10 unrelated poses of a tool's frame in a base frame.
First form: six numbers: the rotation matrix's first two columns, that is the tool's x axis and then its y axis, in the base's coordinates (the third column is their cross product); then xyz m.
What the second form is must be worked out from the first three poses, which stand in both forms.
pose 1, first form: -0.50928 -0.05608 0.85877 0.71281 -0.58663 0.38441 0.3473 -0.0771 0.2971
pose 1, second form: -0.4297 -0.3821 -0.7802 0.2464 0.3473 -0.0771 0.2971
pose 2, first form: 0.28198 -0.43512 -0.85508 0.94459 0.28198 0.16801 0.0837 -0.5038 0.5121
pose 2, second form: 0.3569 0.3569 -0.4813 0.7167 0.0837 -0.5038 0.5121
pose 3, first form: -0.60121 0.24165 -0.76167 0.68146 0.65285 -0.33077 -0.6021 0.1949 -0.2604
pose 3, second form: 0.2753 0.8383 -0.3127 0.3516 -0.6021 0.1949 -0.2604
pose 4, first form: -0.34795 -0.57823 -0.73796 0.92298 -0.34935 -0.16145 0.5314 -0.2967 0.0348
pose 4, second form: 0.2942 0.2930 -0.7669 0.4894 0.5314 -0.2967 0.0348
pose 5, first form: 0.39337 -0.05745 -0.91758 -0.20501 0.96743 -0.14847 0.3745 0.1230 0.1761
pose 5, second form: -0.1195 0.5489 0.0447 0.8261 0.3745 0.1230 0.1761
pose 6, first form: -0.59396 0.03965 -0.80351 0.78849 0.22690 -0.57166 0.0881 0.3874 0.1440
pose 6, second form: 0.2938 0.7048 -0.5480 0.3417 0.0881 0.3874 0.1440
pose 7, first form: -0.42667 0.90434 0.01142 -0.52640 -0.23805 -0.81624 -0.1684 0.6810 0.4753
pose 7, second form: -0.2418 -0.3908 0.7487 0.4777 -0.1684 0.6810 0.4753
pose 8, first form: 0.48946 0.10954 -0.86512 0.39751 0.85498 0.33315 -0.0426 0.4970 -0.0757
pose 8, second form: 0.2547 0.4976 -0.0873 0.8245 -0.0426 0.4970 -0.0757
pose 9, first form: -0.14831 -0.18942 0.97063 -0.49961 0.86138 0.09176 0.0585 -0.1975 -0.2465
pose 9, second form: 0.2306 -0.7470 0.1270 0.6105 0.0585 -0.1975 -0.2465
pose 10, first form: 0.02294 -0.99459 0.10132 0.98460 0.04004 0.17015 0.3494 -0.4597 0.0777
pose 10, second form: 0.0260 -0.0961 -0.6923 0.7147 0.3494 -0.4597 0.0777
